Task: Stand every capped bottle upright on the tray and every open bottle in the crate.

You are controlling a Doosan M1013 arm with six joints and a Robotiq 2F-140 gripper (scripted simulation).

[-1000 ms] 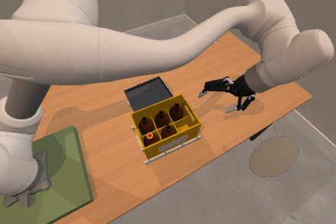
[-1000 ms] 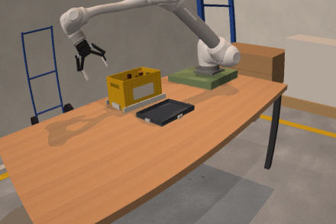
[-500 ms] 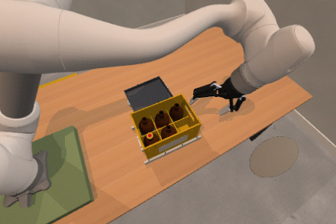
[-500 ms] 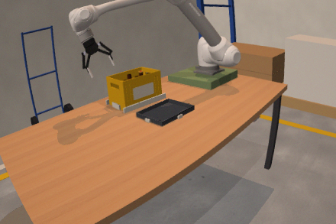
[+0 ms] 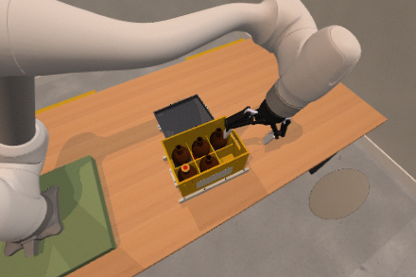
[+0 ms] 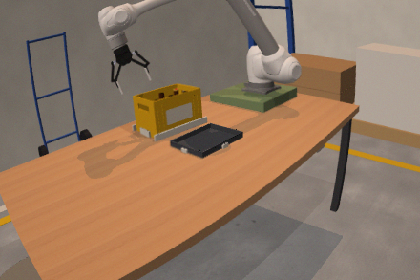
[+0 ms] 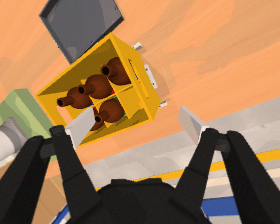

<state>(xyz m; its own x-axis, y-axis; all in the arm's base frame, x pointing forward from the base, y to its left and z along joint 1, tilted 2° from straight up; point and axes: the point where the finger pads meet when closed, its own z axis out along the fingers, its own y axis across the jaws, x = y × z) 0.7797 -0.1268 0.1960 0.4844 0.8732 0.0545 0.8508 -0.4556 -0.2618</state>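
Now: hand 22 cm past the bottle, 15 cm above it and 2 cm to the right of it. Also, from my hand: crate: 15 cm below, 13 cm behind, 6 cm to the left; then tray: 34 cm to the left, 22 cm below, 12 cm behind.
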